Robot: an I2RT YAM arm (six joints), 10 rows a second.
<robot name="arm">
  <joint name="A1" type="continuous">
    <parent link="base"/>
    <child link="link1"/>
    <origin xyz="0 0 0.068" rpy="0 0 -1.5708"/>
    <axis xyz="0 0 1"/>
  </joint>
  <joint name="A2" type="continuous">
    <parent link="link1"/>
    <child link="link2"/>
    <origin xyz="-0.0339 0.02 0.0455" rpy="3.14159 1.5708 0"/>
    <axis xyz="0 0 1"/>
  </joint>
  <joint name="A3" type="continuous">
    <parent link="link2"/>
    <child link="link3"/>
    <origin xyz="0 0.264 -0.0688" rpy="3.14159 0 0"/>
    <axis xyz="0 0 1"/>
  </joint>
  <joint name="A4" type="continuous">
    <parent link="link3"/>
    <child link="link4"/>
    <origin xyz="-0.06 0.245 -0.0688" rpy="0 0 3.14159"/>
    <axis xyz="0 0 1"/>
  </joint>
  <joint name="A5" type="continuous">
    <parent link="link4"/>
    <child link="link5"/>
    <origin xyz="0.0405 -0.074 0.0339" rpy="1.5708 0 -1.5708"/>
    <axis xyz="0 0 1"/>
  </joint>
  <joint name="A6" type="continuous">
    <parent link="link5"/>
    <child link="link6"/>
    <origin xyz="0.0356 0 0.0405" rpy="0 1.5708 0"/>
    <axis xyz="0 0 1"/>
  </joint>
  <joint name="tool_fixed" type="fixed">
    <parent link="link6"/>
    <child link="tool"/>
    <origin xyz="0 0 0" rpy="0 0 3.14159"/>
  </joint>
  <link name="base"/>
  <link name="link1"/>
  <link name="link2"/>
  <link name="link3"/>
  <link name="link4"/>
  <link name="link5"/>
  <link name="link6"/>
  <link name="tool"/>
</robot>
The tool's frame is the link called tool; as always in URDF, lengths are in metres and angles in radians. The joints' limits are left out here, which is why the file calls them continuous.
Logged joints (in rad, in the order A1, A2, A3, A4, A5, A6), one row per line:
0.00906, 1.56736, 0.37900, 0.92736, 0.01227, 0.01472
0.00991, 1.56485, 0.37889, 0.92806, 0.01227, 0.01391
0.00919, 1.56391, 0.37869, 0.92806, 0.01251, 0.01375
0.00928, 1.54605, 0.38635, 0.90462, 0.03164, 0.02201
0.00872, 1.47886, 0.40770, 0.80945, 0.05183, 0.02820
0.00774, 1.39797, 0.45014, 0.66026, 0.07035, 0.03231
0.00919, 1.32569, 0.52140, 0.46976, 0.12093, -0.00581
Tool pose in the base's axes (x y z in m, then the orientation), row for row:
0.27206, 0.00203, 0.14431, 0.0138, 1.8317, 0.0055
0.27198, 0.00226, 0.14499, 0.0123, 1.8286, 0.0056
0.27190, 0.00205, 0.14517, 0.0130, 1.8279, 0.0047
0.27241, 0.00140, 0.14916, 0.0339, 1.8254, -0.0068
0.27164, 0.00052, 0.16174, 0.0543, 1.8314, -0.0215
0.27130, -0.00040, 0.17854, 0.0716, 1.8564, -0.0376
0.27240, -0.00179, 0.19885, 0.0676, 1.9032, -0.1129
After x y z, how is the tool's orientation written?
As a rotation vector, in radians.
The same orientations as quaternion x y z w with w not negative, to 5 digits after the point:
0.00597, 0.79307, 0.00238, 0.60909
0.00533, 0.79213, 0.00243, 0.61033
0.00563, 0.79192, 0.00204, 0.61060
0.01469, 0.79112, -0.00295, 0.61148
0.02351, 0.79287, -0.00931, 0.60887
0.03087, 0.80031, -0.01621, 0.59857
0.02890, 0.81372, -0.04827, 0.57853

